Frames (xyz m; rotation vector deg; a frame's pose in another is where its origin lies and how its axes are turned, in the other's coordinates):
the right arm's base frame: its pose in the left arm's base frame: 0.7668 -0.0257 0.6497 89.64 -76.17 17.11
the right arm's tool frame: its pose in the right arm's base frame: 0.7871 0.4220 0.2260 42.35 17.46 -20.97
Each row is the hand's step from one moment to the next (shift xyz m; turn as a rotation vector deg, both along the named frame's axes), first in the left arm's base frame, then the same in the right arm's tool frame.
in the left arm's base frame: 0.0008 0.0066 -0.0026 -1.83 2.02 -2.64
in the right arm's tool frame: -0.0029 -0.0058 -0.0030 -3.57 -1.13 -0.60
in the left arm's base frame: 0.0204 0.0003 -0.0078 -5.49 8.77 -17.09
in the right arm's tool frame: 0.0079 -0.0167 0.0117 -17.89 -8.76 1.57
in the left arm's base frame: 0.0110 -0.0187 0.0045 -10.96 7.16 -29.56
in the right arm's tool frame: 0.0150 0.0065 0.0150 -29.98 -9.05 8.03
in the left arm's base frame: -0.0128 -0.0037 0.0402 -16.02 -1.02 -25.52
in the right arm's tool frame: 0.0210 0.0267 -0.0253 -28.48 1.11 9.83
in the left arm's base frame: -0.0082 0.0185 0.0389 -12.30 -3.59 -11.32
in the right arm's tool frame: 0.0178 0.0089 -0.0391 -15.31 5.92 4.78
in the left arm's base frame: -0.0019 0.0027 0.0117 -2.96 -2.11 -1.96
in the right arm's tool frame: 0.0064 0.0041 -0.0095 -2.84 2.53 1.61
